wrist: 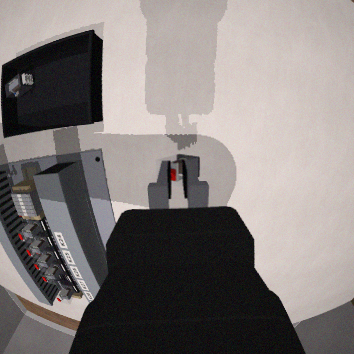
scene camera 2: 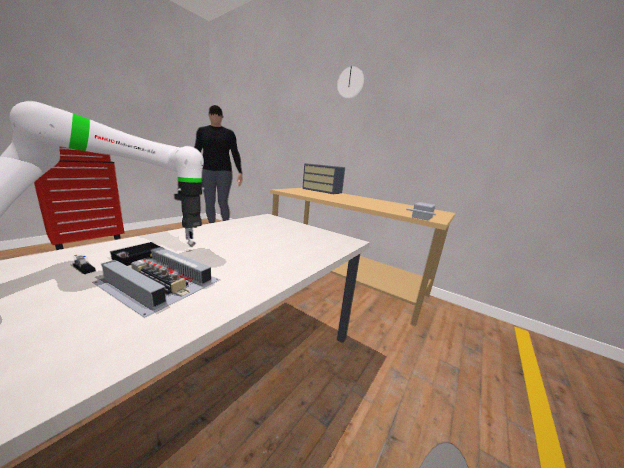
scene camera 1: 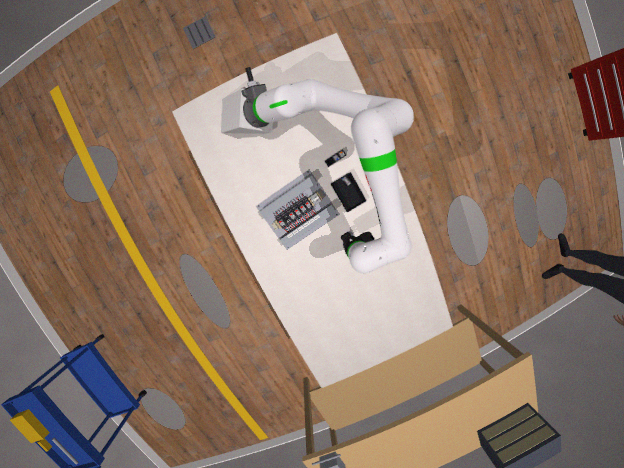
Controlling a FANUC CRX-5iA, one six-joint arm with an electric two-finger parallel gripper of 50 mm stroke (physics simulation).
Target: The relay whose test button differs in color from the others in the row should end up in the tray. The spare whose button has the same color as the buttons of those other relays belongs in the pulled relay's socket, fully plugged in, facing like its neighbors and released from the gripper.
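Places are measured from the arm's base along level axes (x back, y right, z up), in centimetres.
Pixels of known places: gripper, fingertip midpoint: (wrist: 176, 171) (scene camera 2: 189, 239) (scene camera 1: 349, 234); arm's base, link origin: (scene camera 1: 257, 111).
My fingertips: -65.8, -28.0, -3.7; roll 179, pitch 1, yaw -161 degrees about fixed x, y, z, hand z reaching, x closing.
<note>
Ahead of a thing's pixels: the offset from my fingertips to its top centre, as dx, dy, dz. Level surfaces: height alone.
My gripper (scene camera 1: 351, 234) (scene camera 2: 190, 240) (wrist: 176, 171) is shut on a relay with a red button @[-0.4, +0.0, +0.7] (wrist: 174, 173), pointing down above the table beside the panel. In the row on the panel @[+16.8, +21.6, -5.4] (scene camera 2: 145, 311) (wrist: 103, 182), several relays @[+17.8, +19.0, +0.5] (wrist: 37, 245) show red buttons. A wider gap shows in the wrist view before the far-end relay @[+13.5, +30.5, +0.5] (wrist: 64, 293); whether it is an empty socket is unclear. The black tray @[+19.7, -4.7, -2.9] (scene camera 1: 351, 199) (wrist: 98, 75) holds one relay @[+25.4, -4.8, -3.4] (scene camera 1: 346, 181) (wrist: 19, 84), lying on its side. The black spare holder @[+37.3, -2.3, -4.2] (scene camera 1: 329, 161) (scene camera 2: 86, 268) carries spares with orange and blue buttons.
Grey wiring ducts (scene camera 2: 132, 286) (wrist: 65, 205) stand tall on both sides of the row. A beige terminal block @[+20.4, +11.8, -1.8] (wrist: 26, 202) stands at its near end in the wrist view. The arm's base block (scene camera 1: 236, 114) is on the table @[dz -6.5] (scene camera 1: 322, 322). A wooden workbench (scene camera 2: 362, 200) and a person (scene camera 2: 216, 151) are beyond the table.
</note>
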